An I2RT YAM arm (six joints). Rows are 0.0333 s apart.
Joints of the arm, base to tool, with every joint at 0 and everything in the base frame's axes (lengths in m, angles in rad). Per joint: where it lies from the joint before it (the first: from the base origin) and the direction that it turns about. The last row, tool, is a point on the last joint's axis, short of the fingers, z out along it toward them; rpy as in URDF.
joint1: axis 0 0 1 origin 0 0 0.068
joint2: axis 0 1 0 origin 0.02 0.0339 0.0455
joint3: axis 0 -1 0 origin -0.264 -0.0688 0
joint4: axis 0 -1 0 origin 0.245 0.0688 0.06
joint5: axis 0 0 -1 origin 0.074 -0.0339 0.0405
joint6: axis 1 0 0 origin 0.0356 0 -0.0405
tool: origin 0 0 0 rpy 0 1.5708 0
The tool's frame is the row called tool.
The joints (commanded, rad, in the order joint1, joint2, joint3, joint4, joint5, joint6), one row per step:
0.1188, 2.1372, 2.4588, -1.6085, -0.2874, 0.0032
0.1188, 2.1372, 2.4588, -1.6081, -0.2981, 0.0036
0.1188, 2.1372, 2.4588, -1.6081, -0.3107, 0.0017
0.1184, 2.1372, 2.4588, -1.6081, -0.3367, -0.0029
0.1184, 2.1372, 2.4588, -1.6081, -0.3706, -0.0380
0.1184, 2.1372, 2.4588, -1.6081, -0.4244, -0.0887
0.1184, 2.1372, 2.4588, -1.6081, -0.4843, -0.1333
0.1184, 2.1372, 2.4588, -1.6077, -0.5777, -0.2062
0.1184, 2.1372, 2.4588, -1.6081, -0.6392, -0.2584
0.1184, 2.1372, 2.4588, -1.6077, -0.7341, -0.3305
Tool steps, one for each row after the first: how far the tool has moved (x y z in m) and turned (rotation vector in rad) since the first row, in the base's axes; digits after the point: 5 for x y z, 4 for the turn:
-0.00003, 0.00036, 0.00012, 0.0103, 0.0009, 0.0026
-0.00012, 0.00078, 0.00025, 0.0219, 0.0018, 0.0079
-0.00028, 0.00148, 0.00053, 0.0456, 0.0031, 0.0190
-0.00053, 0.00260, 0.00093, 0.0701, -0.0055, 0.0604
-0.00095, 0.00432, 0.00164, 0.1103, -0.0195, 0.1207
-0.00144, 0.00620, 0.00254, 0.1583, -0.0334, 0.1763
-0.00220, 0.00899, 0.00417, 0.2331, -0.0617, 0.2639
-0.00280, 0.01073, 0.00536, 0.2819, -0.0851, 0.3234
-0.00367, 0.01326, 0.00742, 0.3596, -0.1236, 0.4055

